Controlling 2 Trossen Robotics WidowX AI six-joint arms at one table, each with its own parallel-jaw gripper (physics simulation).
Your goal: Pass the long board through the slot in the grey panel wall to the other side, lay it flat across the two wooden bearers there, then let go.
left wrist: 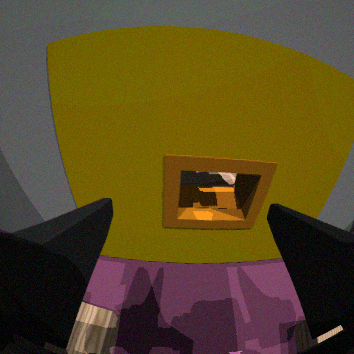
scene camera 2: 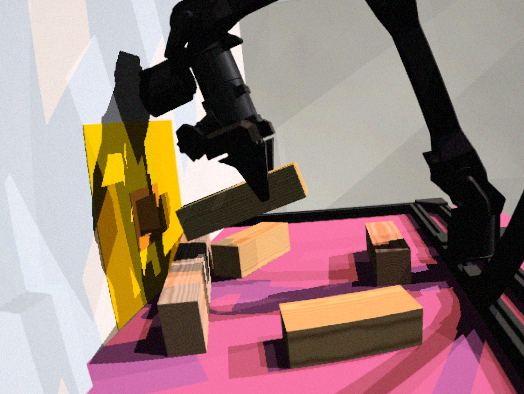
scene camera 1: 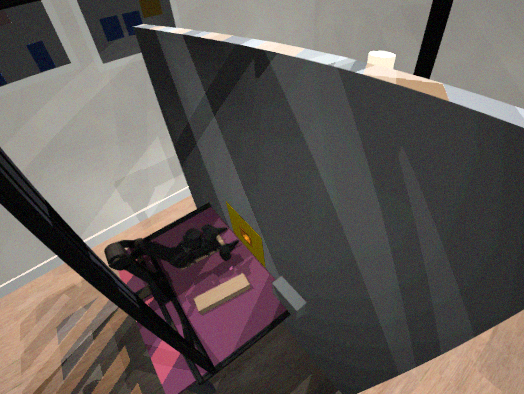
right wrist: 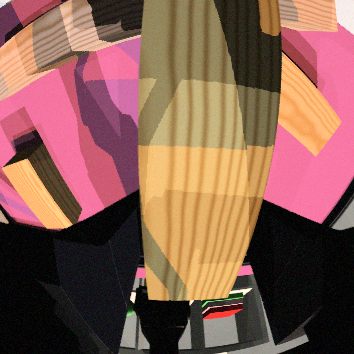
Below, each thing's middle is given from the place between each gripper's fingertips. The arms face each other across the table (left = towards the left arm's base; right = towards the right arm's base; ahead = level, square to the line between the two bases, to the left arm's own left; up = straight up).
I see the slot (scene camera 2: 145,203) 30 mm behind my right hand, 180 mm to the left of it and 10 mm below it. The rest, counted from my right hand: grey block (scene camera 2: 47,346): 350 mm behind, 190 mm to the left, 70 mm below.
Right now my left hand is 3 cm past the slot, 7 cm to the left of it and 3 cm above it. The rest, counted from my left hand: grey block: 35 cm behind, 6 cm to the right, 9 cm below.
